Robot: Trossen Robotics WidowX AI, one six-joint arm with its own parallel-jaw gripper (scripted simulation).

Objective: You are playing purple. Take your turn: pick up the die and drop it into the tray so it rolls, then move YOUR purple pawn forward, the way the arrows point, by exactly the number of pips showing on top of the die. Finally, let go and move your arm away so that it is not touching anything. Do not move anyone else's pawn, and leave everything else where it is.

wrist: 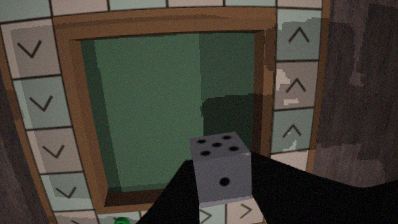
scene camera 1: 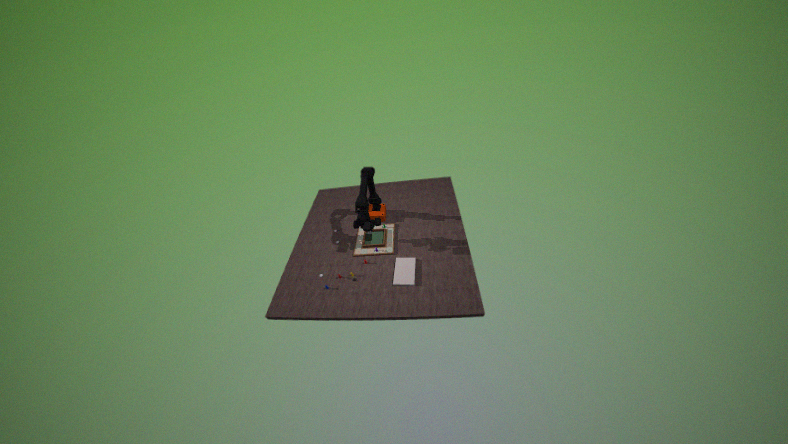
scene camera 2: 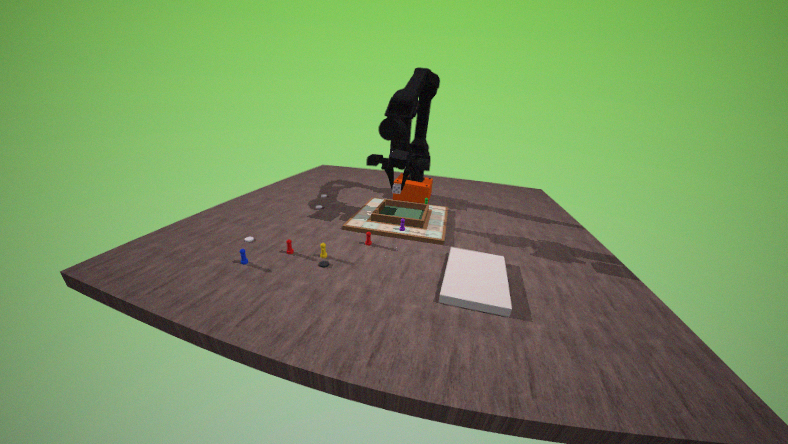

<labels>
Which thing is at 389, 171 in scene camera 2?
The gripper.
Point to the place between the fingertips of the gripper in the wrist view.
At 217, 163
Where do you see a white slab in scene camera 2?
474, 280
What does the gripper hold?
A die.
</labels>
